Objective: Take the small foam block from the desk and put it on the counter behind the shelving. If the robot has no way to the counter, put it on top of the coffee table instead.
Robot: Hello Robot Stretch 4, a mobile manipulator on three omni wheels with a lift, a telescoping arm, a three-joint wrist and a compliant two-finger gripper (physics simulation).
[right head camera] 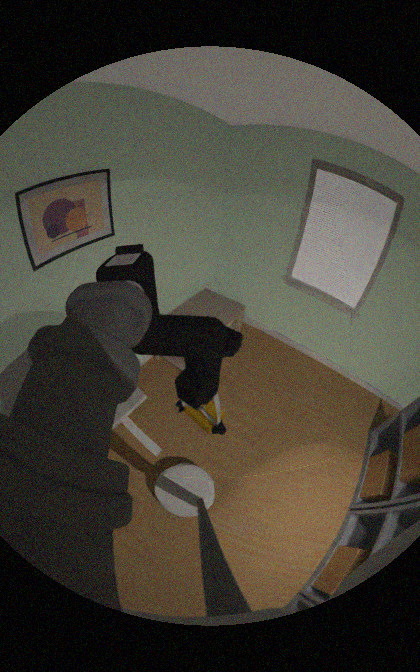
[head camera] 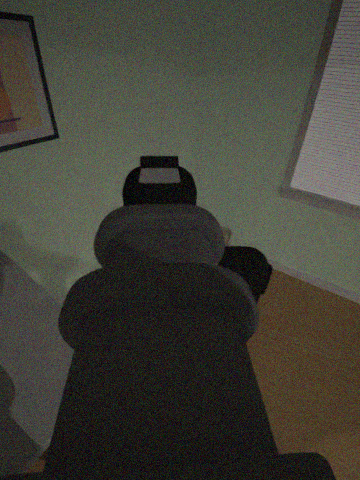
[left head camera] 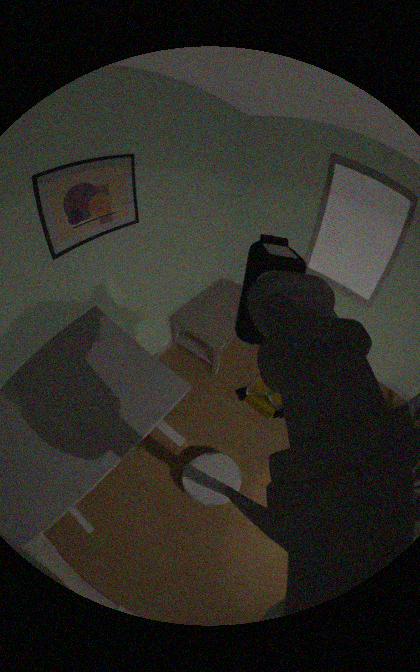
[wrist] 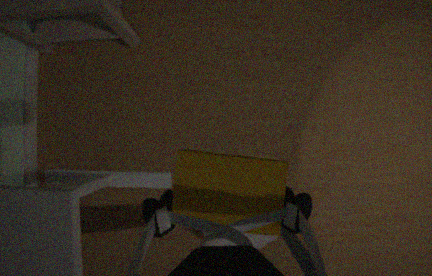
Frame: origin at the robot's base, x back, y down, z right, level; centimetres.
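Seen in the pictures: gripper, fingertip midpoint: (wrist: 226,203).
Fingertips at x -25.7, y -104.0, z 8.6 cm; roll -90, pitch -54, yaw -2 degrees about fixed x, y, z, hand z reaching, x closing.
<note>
Offsets run from my fingertips to a thing's middle. "*": to the spot under its first point. Level surfaces: height alone.
My gripper (left head camera: 260,403) (right head camera: 199,417) (wrist: 226,203) is shut on the yellow foam block {dz +1.2, dx -1.3, dy -2.0 cm} (left head camera: 259,404) (right head camera: 200,421) (wrist: 230,180), which sits between both fingertips, above the wooden floor. The light grey desk {dy +11.7 cm} (head camera: 30,340) (left head camera: 145,380) (wrist: 40,225) is to the left, with the gripper clear of its edge. The low coffee table (left head camera: 205,310) (right head camera: 215,304) (wrist: 120,25) stands in the room corner, ahead of the gripper in the head views; it has an open space under its top. The counter does not show.
Grey shelving (right head camera: 380,505) with brown boxes stands at the lower right of the right head view. A window {* dz +107.0, dx -134.1, dy -25.0 cm} (head camera: 332,130) (left head camera: 360,230) (right head camera: 345,240) and a framed picture (left head camera: 87,205) (right head camera: 65,217) hang on green walls. My arm (head camera: 160,390) hides much of the head view.
</note>
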